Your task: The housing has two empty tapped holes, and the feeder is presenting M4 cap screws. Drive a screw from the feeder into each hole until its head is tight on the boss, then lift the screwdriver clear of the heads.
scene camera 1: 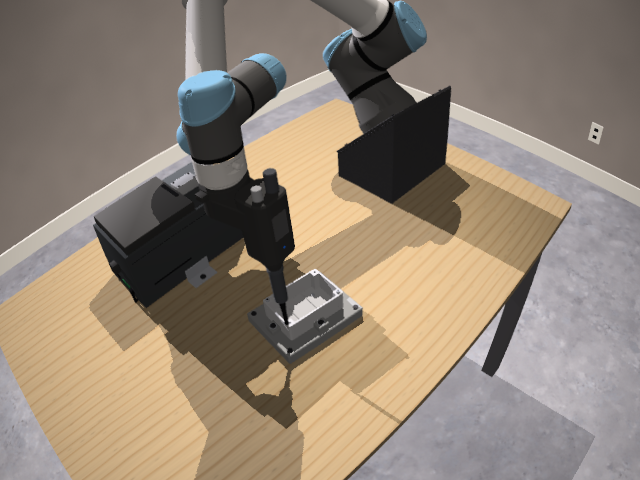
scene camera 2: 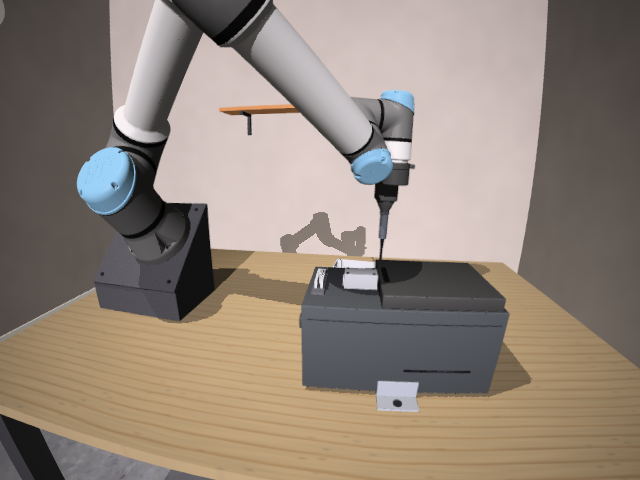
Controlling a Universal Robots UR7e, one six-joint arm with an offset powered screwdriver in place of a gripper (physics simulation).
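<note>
The light grey housing (scene camera 1: pixel 316 318) (scene camera 2: pixel 356 264) is an open-topped box on a grey base plate (scene camera 1: pixel 325 336); in scene camera 2 the feeder hides most of it. My screwdriver (scene camera 1: pixel 286 322) (scene camera 2: pixel 381 258) points down, with its thin dark bit at the housing's near corner boss in scene camera 1. The tip meets the top of that boss, and no gap shows. A screw at the tip is too small to tell. Small dark spots show at the other corners; whether they are holes or screw heads is unclear. The dark feeder (scene camera 1: pixel 175 258) (scene camera 2: pixel 403 346) stands beside the housing.
The black robot pedestal (scene camera 1: pixel 418 139) (scene camera 2: pixel 136 299) stands on the wooden table (scene camera 1: pixel 439 289) (scene camera 2: pixel 206 392). A small metal bracket (scene camera 1: pixel 195 273) (scene camera 2: pixel 397 395) with a hole sits at the feeder's foot. An orange wall shelf (scene camera 2: pixel 258 109) shows behind the arm.
</note>
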